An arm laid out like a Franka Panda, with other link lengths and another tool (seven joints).
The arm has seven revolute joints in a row. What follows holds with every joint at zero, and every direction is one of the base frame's.
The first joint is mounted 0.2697 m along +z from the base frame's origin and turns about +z.
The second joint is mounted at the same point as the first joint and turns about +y.
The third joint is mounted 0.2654 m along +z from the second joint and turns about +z.
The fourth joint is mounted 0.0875 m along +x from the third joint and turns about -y.
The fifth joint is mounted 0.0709 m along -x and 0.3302 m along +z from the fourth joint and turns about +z.
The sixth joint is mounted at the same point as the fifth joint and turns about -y.
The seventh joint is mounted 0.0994 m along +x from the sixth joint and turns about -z.
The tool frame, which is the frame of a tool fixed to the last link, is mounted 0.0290 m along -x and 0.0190 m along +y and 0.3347 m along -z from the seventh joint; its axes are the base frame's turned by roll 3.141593, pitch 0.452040 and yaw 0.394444 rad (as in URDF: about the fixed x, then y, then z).
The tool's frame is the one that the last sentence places.
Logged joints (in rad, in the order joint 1, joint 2, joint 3, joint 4, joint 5, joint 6, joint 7), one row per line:
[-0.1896, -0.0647, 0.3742, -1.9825, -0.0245, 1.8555, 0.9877]
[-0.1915, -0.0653, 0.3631, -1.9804, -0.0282, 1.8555, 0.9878]
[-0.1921, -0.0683, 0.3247, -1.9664, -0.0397, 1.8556, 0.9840]
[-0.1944, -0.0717, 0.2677, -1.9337, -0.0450, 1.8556, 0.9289]
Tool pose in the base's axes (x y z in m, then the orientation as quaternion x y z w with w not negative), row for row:
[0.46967, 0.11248, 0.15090, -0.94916, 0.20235, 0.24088, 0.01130]
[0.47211, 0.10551, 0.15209, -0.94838, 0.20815, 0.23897, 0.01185]
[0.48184, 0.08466, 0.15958, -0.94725, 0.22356, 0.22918, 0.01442]
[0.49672, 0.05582, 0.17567, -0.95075, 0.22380, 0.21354, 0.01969]
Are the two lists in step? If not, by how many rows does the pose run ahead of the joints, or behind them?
They are in step.
